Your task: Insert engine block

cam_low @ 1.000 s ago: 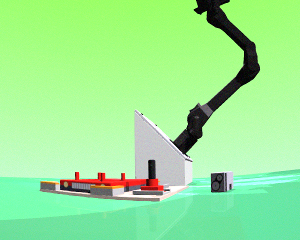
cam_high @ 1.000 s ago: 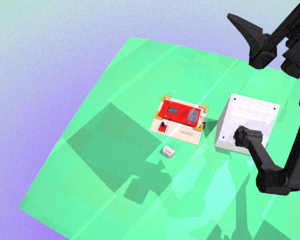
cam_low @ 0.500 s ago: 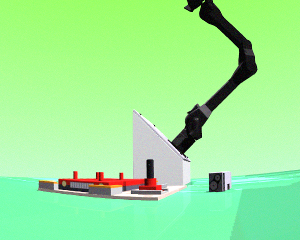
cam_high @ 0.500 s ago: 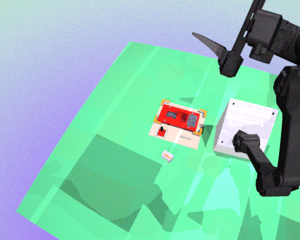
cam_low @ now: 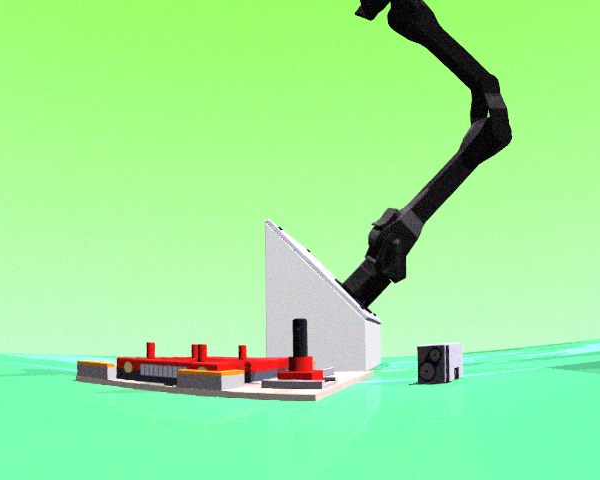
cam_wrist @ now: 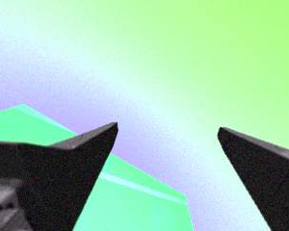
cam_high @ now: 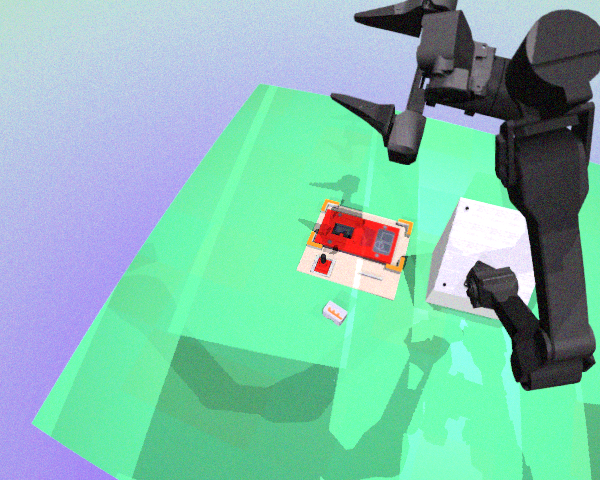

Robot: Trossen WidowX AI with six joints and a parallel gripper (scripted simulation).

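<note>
Right now the grey engine block is 3 cm behind my gripper tip, 5 cm to the left of it and 59 cm below it. Round my gripper tip: pale base plate (16 cm to the right, 59 cm below).
</note>
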